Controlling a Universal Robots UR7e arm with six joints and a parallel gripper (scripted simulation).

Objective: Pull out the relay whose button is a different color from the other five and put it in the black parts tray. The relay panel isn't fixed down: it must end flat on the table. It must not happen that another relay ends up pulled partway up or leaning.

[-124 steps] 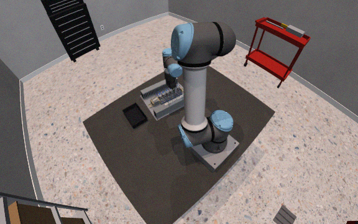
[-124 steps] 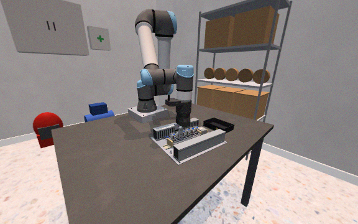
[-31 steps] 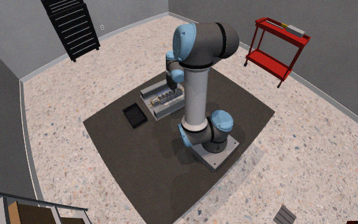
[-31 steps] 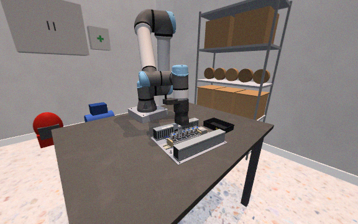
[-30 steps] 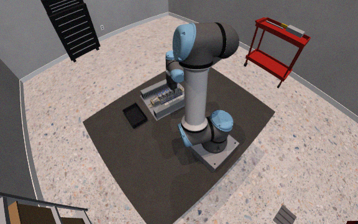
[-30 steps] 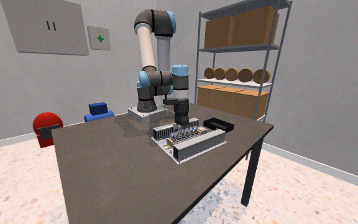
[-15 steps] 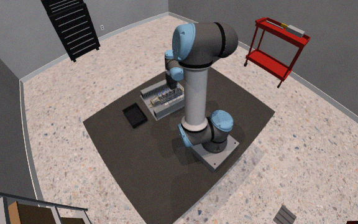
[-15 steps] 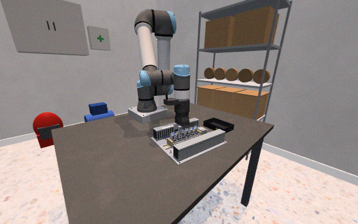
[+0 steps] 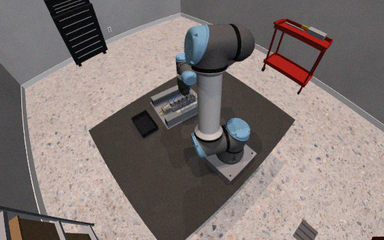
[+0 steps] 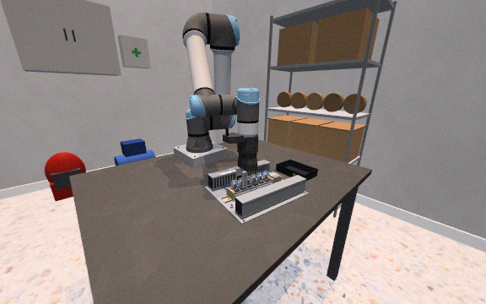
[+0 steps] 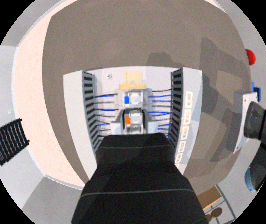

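Now: the relay 10 mm below my hand. The rest, counted from my hand: black parts tray (60 mm ahead, 330 mm to the left, 40 mm below); then relay panel (20 mm ahead, 70 mm to the left, 30 mm below).
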